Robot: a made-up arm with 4 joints. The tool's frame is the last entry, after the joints.
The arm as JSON. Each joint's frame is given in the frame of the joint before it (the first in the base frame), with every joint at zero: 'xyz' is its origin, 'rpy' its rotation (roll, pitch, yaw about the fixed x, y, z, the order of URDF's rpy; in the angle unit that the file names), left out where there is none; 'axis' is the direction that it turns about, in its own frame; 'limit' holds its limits. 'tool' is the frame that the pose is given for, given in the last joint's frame.
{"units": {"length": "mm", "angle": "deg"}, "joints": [
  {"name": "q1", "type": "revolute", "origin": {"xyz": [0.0, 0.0, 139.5]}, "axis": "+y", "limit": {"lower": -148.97, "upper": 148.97}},
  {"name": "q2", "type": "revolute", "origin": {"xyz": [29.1, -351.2, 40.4]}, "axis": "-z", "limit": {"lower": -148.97, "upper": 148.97}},
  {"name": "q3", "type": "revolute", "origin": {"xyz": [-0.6, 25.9, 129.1]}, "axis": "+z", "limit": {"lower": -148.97, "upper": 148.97}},
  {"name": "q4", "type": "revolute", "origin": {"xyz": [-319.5, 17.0, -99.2]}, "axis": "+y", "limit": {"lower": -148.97, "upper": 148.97}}
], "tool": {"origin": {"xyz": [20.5, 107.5, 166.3]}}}
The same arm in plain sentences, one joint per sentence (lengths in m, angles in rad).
The arm has four revolute joints in a row. What follows holds with every joint at zero, and every direction is one of the base frame's. The first joint sits 0.1395 m along +z from the base frame's origin and turns about +y, from -2.6 to 2.6 rad. The second joint sits 0.0291 m along +x and 0.3512 m along -y and 0.0404 m along +z from the first joint and turns about -z, from -2.6 to 2.6 rad. The third joint sits 0.0006 m along -x and 0.0259 m along +y and 0.1291 m along +z from the second joint and turns about +z, from -2.6 to 2.6 rad. The fourth joint sits 0.3195 m along -x and 0.017 m along +y and 0.0992 m along -z from the third joint and turns about +y, from -2.6 to 2.6 rad. The tool frame, which is the frame that the pose is given for, sits 0.0205 m along +x and 0.1075 m along +y and 0.1663 m along +z from the fourth joint; its axes are parallel to the base frame's.
